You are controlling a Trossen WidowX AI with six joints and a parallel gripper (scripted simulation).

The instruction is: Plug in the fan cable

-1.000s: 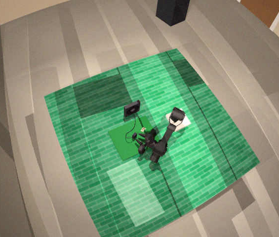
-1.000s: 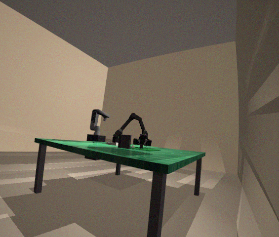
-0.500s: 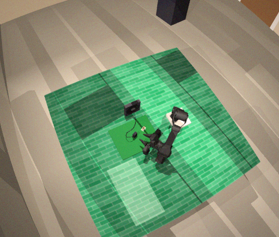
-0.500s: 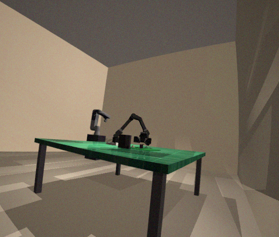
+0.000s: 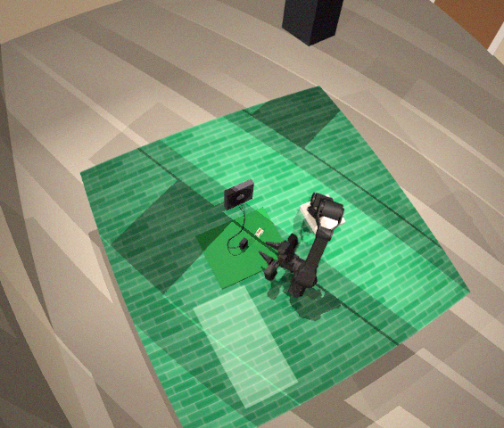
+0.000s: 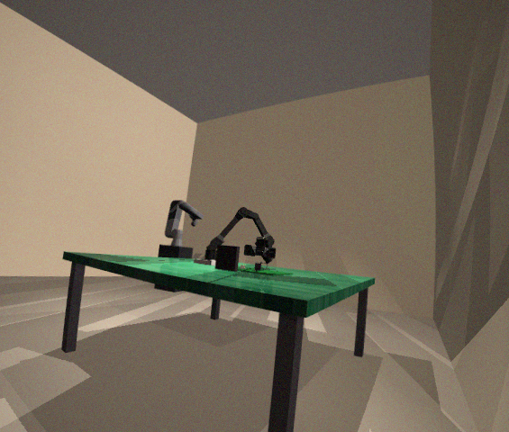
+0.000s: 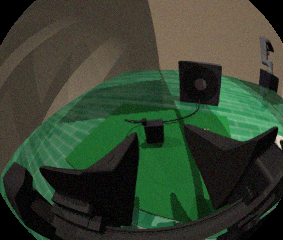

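The dark fan plug lies 20 mm ahead of my gripper tip, 70 mm to the right of it and 70 mm below it. From my gripper tip the other things lie so: green board: 30 mm ahead, 70 mm to the right, 100 mm below; black fan: 80 mm behind, 230 mm to the right, 30 mm below.
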